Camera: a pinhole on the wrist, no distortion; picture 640 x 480 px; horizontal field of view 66.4 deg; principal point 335.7 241.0 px. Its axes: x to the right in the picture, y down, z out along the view. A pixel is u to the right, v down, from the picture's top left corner.
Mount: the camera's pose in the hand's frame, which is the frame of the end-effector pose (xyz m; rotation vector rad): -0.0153 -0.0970 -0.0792 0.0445 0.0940 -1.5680
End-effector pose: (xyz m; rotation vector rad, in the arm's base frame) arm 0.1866 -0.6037 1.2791 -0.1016 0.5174 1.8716
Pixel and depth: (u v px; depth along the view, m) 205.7 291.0 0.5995
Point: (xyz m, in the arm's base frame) 0.2497 -0.3383 1.7379
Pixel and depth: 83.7 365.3 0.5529
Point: 0.0964 -0.3199 1.7183
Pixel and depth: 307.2 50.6 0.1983
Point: 0.3340 -0.6032 1.3848
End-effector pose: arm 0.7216 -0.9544 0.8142 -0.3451 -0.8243 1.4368
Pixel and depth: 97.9 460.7 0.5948
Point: 0.2402 -0.8145 1.1639
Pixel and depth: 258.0 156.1 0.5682
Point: 0.4335 -1.1843 1.1666
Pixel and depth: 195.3 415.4 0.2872
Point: 0.6008 -0.9235 1.0135
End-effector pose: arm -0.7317 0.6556 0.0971 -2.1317 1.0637 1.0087
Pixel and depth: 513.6 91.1 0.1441
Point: -0.6422 0.8104 0.1291
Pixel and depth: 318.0 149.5 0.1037
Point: -0.6687 0.7422 0.1224
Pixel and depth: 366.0 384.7 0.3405
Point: -0.6663 0.8809 -0.1050
